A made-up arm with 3 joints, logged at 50 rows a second.
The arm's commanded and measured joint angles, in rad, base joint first. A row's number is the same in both.
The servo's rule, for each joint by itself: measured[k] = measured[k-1] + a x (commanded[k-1-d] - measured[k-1]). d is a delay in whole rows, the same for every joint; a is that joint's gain. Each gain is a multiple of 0.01, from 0.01 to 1. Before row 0 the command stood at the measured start. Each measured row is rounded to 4 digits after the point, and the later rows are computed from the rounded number. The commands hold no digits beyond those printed.
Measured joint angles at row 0:
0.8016, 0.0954, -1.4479
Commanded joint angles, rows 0 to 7:
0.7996, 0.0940, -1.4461
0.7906, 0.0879, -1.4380
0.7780, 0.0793, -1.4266
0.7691, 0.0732, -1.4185
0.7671, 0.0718, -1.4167
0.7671, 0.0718, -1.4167
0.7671, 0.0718, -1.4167
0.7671, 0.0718, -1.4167
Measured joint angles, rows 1 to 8:
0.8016, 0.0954, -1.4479
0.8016, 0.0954, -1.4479
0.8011, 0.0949, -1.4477
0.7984, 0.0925, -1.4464
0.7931, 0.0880, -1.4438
0.7869, 0.0830, -1.4405
0.7818, 0.0792, -1.4374
0.7780, 0.0767, -1.4347
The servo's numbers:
d 2
a 0.26 0.34 0.13

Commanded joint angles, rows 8 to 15:
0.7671, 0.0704, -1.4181
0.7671, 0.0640, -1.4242
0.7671, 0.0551, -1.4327
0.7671, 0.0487, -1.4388
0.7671, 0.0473, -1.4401
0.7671, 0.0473, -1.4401
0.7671, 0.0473, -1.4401
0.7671, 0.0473, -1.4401
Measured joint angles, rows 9 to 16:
0.7752, 0.0750, -1.4324
0.7731, 0.0739, -1.4304
0.7715, 0.0727, -1.4288
0.7704, 0.0697, -1.4282
0.7695, 0.0647, -1.4288
0.7689, 0.0593, -1.4301
0.7684, 0.0552, -1.4314
0.7681, 0.0525, -1.4325

